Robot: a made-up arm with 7 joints. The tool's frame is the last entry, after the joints. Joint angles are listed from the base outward. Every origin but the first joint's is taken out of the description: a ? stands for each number. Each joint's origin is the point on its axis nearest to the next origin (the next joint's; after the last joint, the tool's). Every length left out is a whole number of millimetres.
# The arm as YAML. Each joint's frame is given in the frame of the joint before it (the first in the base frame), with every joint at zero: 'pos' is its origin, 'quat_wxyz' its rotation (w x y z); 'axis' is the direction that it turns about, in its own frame. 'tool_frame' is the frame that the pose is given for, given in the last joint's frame.
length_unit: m
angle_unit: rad
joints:
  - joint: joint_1
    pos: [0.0, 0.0, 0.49]
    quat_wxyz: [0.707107, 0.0, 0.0, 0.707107]
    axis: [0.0, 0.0, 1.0]
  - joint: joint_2
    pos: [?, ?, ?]
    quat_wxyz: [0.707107, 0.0, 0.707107, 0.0]
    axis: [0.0, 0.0, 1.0]
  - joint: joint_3
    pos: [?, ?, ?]
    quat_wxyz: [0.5, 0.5, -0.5, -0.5]
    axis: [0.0, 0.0, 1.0]
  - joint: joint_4
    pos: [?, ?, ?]
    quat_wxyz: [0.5, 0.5, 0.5, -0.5]
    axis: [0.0, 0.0, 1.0]
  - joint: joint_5
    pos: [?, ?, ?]
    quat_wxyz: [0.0, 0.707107, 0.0, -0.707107]
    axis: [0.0, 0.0, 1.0]
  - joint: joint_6
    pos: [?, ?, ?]
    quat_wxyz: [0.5, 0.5, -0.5, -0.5]
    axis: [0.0, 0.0, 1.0]
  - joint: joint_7
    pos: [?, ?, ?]
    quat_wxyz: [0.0, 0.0, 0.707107, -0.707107]
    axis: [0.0, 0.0, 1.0]
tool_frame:
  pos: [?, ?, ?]
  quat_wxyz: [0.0, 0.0, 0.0, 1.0]
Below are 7 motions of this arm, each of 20 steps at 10 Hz.
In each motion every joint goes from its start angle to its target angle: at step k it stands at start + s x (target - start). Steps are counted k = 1, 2, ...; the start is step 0. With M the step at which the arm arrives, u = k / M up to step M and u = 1 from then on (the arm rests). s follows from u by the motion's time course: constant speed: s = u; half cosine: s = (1 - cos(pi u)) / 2; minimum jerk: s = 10 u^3 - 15 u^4 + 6 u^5.
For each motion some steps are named. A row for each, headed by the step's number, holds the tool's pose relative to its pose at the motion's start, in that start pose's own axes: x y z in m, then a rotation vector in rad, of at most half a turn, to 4 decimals.
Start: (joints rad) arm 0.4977 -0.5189 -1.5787 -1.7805 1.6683 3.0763 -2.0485
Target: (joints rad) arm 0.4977 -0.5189 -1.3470 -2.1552 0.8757 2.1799 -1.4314
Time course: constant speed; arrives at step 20
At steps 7, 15, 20:
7: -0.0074 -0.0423 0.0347 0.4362 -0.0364 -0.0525
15: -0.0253 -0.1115 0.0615 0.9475 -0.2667 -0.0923
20: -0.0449 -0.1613 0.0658 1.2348 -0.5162 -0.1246

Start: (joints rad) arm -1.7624 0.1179 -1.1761 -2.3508 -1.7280 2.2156 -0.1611
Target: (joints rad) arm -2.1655 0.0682 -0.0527 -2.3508 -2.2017 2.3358 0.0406
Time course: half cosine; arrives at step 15
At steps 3, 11, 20:
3: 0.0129 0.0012 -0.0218 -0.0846 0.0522 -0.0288
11: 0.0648 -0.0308 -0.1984 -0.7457 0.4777 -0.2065
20: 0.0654 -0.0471 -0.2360 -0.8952 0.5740 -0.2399

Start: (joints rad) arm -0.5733 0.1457 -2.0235 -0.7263 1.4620 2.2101 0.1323
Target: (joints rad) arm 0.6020 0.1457 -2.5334 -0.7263 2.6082 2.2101 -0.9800
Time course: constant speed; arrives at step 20
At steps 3, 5, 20:
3: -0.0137 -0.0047 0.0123 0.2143 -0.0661 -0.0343
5: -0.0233 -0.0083 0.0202 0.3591 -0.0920 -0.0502
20: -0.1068 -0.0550 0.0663 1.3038 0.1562 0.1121

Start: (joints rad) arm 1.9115 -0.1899 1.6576 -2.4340 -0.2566 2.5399 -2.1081
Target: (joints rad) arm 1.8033 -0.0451 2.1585 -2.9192 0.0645 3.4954 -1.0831
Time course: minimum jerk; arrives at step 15
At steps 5, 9, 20:
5: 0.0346 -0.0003 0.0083 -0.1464 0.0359 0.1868
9: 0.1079 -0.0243 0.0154 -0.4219 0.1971 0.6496
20: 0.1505 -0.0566 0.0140 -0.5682 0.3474 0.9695

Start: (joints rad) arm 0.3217 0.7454 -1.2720 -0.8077 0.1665 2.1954 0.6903
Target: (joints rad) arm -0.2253 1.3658 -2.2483 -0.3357 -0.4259 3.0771 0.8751
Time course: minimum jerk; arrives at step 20
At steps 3, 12, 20:
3: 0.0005 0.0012 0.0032 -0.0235 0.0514 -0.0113
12: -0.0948 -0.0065 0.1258 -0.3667 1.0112 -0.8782
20: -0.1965 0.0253 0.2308 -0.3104 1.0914 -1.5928

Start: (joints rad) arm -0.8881 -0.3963 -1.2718 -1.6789 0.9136 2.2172 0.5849
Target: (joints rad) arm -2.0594 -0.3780 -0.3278 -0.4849 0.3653 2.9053 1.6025
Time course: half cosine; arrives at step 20
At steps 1, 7, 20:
1: -0.0017 -0.0024 -0.0031 0.0070 0.0086 -0.0021
7: -0.1086 -0.0788 -0.1375 0.3701 0.3409 -0.0906
20: -0.5295 0.0027 -0.2895 1.6135 0.4787 -0.5558

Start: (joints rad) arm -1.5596 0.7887 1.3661 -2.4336 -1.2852 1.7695 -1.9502
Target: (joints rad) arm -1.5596 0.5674 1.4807 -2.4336 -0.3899 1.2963 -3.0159
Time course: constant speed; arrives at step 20
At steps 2, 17, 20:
2: 0.0005 -0.0001 -0.0029 0.0224 0.0814 -0.0879
17: 0.0226 0.0056 -0.0259 -0.1328 0.7257 -0.7946
20: 0.0304 0.0084 -0.0316 -0.2359 0.8438 -0.9374

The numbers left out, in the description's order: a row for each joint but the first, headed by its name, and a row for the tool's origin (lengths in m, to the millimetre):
joint_2: 0.0 0.0 0.0
joint_3: -0.325 0.0 0.0
joint_4: 0.084 0.0 0.0
joint_5: -0.289 -0.062 0.0
joint_6: 0.0 0.0 0.0
joint_7: 0.071 0.0 0.0
tool: 0.0 0.0 0.0

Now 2 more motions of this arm.
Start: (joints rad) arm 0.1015 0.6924 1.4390 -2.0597 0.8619 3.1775 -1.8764
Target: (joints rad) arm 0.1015 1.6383 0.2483 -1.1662 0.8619 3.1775 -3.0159
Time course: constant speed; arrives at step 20
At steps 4, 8, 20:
4: -0.1255 0.0840 -0.0137 -0.1765 -0.0858 0.0345
8: -0.2727 0.1228 -0.0348 -0.2956 -0.2665 0.0310
20: -0.6460 0.0177 -0.1392 -0.0609 -1.0355 -0.2810

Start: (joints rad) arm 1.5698 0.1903 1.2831 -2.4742 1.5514 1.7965 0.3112
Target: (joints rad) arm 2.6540 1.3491 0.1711 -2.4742 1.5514 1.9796 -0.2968
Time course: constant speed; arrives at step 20
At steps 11, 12, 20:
11: 0.1973 0.0939 0.0204 0.0676 -0.1566 0.2927
12: 0.2157 0.1127 0.0248 0.0539 -0.1411 0.3349
20: 0.3098 0.2991 0.0107 -0.2249 0.1391 0.6470

